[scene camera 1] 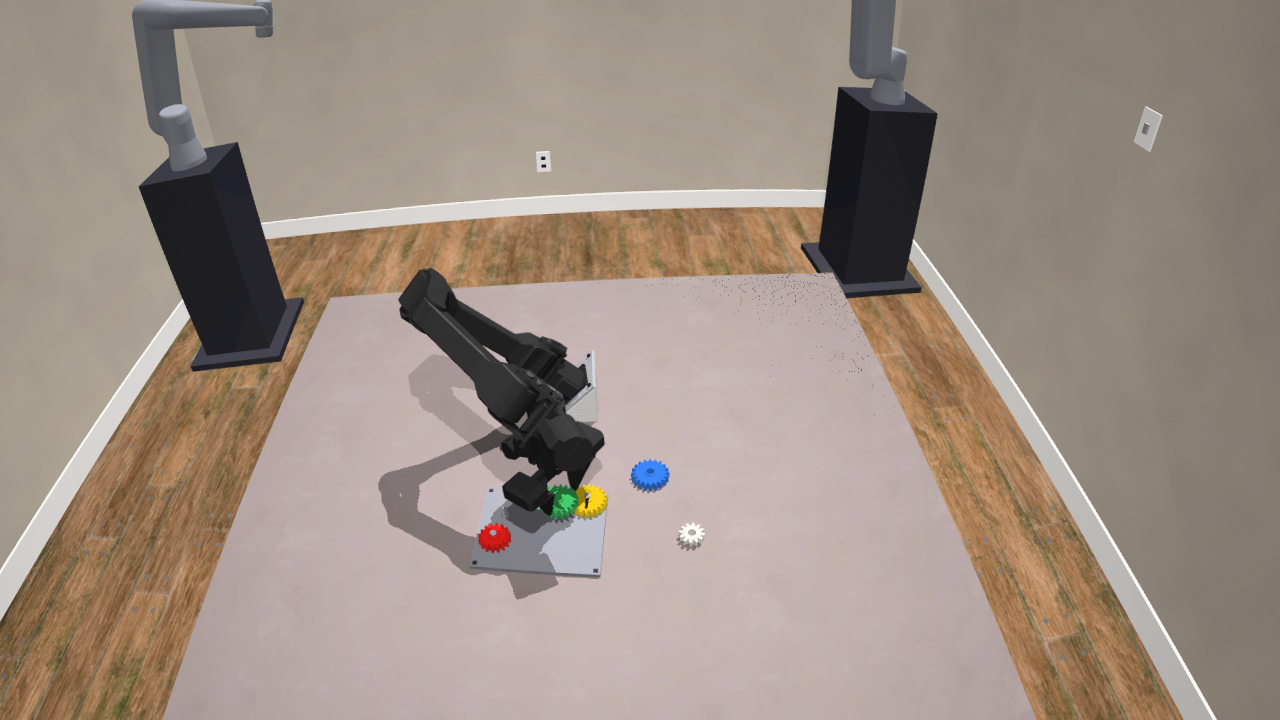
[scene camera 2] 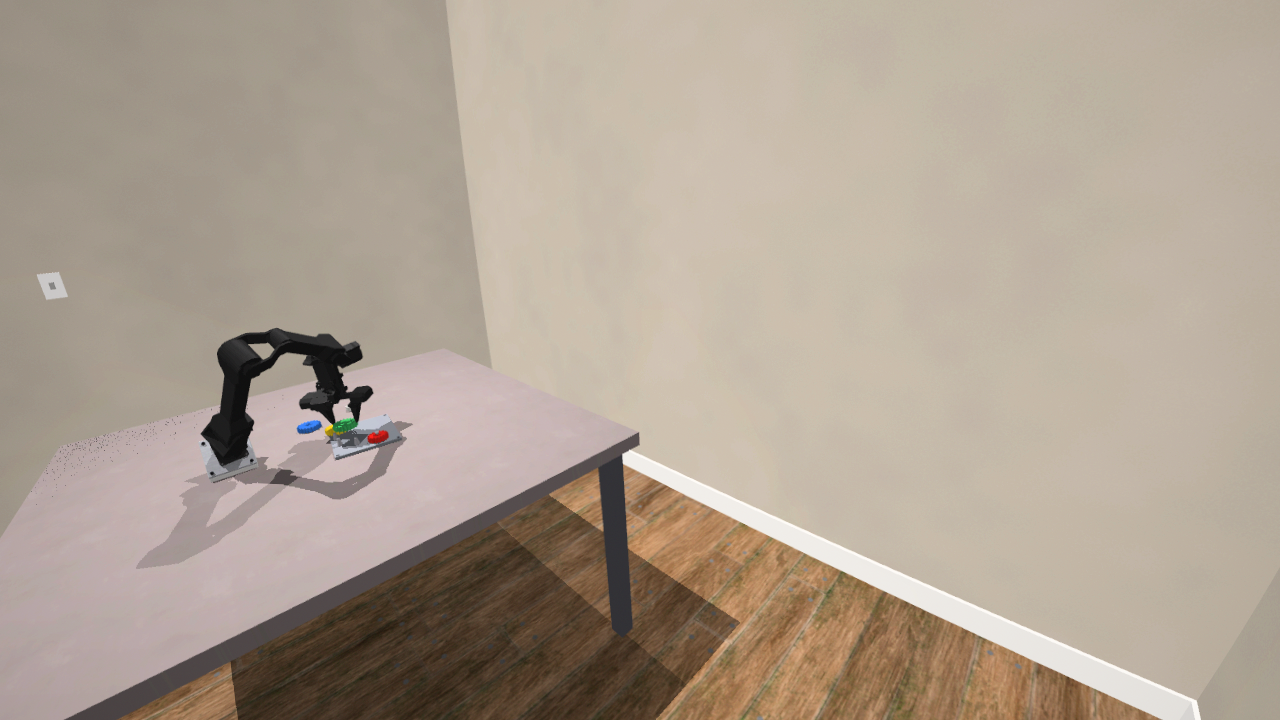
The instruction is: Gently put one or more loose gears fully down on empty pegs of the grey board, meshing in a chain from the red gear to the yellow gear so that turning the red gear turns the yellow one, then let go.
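Frame: origin at the arm's base, x right, y ahead, z up, level; metres.
Seen in the pictures: gripper, between the fingertips: (scene camera 1: 561,501) (scene camera 2: 346,423); arm's base, origin of its link: (scene camera 1: 575,384) (scene camera 2: 230,450).
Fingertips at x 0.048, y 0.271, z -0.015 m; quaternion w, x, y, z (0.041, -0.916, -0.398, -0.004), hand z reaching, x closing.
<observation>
Pixels of each thing's top centre, then the offset from my fingertips to it. Level surfaces: height alone.
- green gear, centre of its top: (scene camera 1: 557,497) (scene camera 2: 344,422) dx +0.005, dy -0.004, dz +0.007 m
- grey board, centre of its top: (scene camera 1: 539,519) (scene camera 2: 360,426) dx +0.038, dy +0.024, dz -0.010 m
- yellow gear, centre of its top: (scene camera 1: 587,496) (scene camera 2: 336,425) dx -0.044, dy -0.016, dz -0.014 m
- red gear, centre of its top: (scene camera 1: 493,534) (scene camera 2: 377,433) dx +0.116, dy +0.043, dz -0.015 m
- blue gear, centre of its top: (scene camera 1: 650,471) (scene camera 2: 308,424) dx -0.158, dy -0.066, dz -0.023 m
- small white gear, centre of its top: (scene camera 1: 691,532) dx -0.202, dy +0.078, dz -0.023 m
- table, height of its surface: dz -0.041 m
My gripper (scene camera 1: 563,495) (scene camera 2: 345,423) is shut on the green gear (scene camera 1: 562,504) (scene camera 2: 345,427), with one finger on either side of it. The green gear appears a little above the grey board (scene camera 1: 572,553) (scene camera 2: 386,423), close beside the yellow gear (scene camera 1: 596,503) (scene camera 2: 330,432), which it partly hides in the scene camera 2 view. The red gear (scene camera 1: 494,539) (scene camera 2: 377,437) sits at the board's left side in the scene camera 1 view. The arm and green gear hide the board's middle pegs there. A blue gear (scene camera 1: 650,476) (scene camera 2: 308,427) and a small white gear (scene camera 1: 691,535) lie loose on the table.
The arm's base plate (scene camera 1: 585,404) (scene camera 2: 244,465) stands on the table (scene camera 1: 760,608) (scene camera 2: 501,429) behind the board in the scene camera 1 view. Two dark pedestals (scene camera 1: 214,259) (scene camera 1: 877,188) with grey arms stand beyond the table. A table corner shows right of the board in the scene camera 2 view.
</observation>
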